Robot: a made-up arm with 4 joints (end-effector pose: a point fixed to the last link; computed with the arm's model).
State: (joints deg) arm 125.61 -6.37 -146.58 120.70
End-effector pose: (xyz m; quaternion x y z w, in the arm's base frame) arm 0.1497 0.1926 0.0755 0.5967 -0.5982 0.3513 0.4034
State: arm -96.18 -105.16 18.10 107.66
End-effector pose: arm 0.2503 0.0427 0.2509 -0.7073 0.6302 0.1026 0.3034
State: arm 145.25 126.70 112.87 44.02
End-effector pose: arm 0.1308 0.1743 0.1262 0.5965 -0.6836 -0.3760 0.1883
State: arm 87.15 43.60 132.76 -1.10
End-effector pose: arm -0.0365 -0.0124 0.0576 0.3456 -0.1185 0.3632 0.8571
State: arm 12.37 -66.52 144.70 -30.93
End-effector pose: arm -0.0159 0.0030 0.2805 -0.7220 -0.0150 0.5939 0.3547
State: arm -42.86 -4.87 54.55 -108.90
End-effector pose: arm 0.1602 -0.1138 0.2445 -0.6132 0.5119 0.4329 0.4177
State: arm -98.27 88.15 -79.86 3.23
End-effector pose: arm 0.0773 -0.0998 0.4064 -0.6920 -0.0086 0.1345 0.7092
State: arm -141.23 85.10 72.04 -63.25
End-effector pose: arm 0.1318 0.1510 0.0748 0.6971 -0.3634 -0.3997 0.4715
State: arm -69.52 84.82 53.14 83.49
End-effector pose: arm 0.1295 -0.2085 0.0647 0.3596 0.2622 0.5473 0.7088
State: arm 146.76 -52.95 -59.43 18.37
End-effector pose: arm 0.0466 0.1941 -0.0459 0.4430 0.2860 0.8115 0.2517
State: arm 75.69 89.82 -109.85 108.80
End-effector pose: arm -0.1230 0.1218 0.4041 -0.6959 0.4207 -0.2432 0.5288
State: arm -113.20 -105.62 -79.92 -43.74
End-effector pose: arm 0.0697 0.0135 -0.0514 0.6700 0.3002 0.4554 0.5036
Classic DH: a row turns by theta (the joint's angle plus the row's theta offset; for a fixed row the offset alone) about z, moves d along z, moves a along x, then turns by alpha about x. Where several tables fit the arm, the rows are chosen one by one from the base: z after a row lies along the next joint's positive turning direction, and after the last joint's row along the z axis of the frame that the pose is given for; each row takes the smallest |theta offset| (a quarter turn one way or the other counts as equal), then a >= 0, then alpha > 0; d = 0 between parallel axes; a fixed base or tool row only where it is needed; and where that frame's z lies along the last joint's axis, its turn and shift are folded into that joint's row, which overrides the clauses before.
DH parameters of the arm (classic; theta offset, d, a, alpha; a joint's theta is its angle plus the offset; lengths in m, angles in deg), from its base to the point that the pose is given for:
base (fixed): 0 0 0 180
joint 1: 0 -0.176 -0.058 90
joint 2: 0 -0.102 -0.047 90
joint 3: 0 -0.021 0.006 90
joint 4: 0 0.175 -0.079 -90
tool (fixed): 0 -0.019 0 0

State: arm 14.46 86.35 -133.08 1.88
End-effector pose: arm -0.0875 0.0952 0.2984 -0.5998 0.3458 -0.6905 0.2095
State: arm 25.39 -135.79 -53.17 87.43
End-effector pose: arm 0.0278 -0.2612 0.1267 0.0039 0.8514 0.3259 0.4110
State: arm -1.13 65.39 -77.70 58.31
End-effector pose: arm -0.2374 -0.1251 0.3370 -0.5535 0.0426 -0.2883 0.7802
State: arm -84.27 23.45 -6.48 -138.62
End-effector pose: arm 0.2751 -0.0810 0.2234 -0.6262 0.7633 0.0819 0.1357
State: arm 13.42 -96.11 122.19 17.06
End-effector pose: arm -0.0247 -0.0588 0.3170 -0.6005 -0.3356 0.6395 0.3433
